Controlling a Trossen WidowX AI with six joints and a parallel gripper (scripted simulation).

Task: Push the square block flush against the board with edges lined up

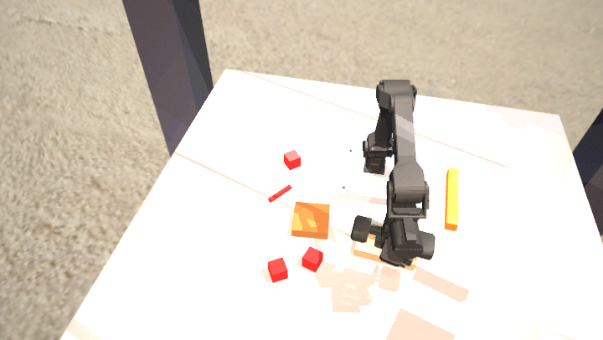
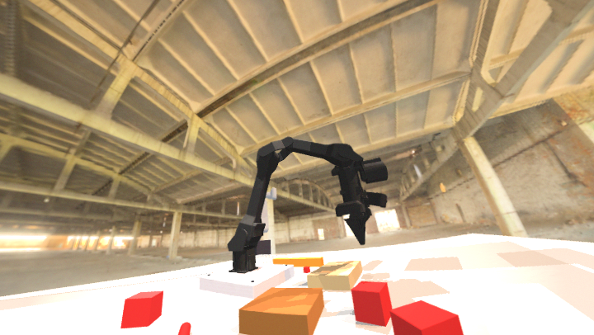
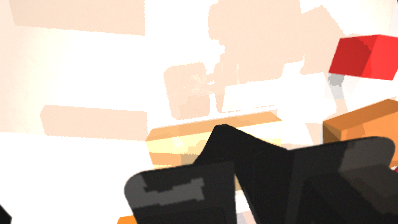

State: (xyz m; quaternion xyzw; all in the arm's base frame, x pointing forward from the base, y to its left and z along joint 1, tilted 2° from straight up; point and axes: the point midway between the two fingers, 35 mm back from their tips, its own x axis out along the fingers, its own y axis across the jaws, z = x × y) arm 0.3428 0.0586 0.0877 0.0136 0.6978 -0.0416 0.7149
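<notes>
Right now the red rod is 320 mm to the right of my gripper tip, 190 mm behind it and 70 mm below it. The rest, counted from my gripper tip: square block: 210 mm to the right, 110 mm behind, 70 mm below; small red cube: 200 mm behind, 80 mm to the left, 70 mm below; long yellow bar: 280 mm behind, 180 mm to the left, 60 mm below.
</notes>
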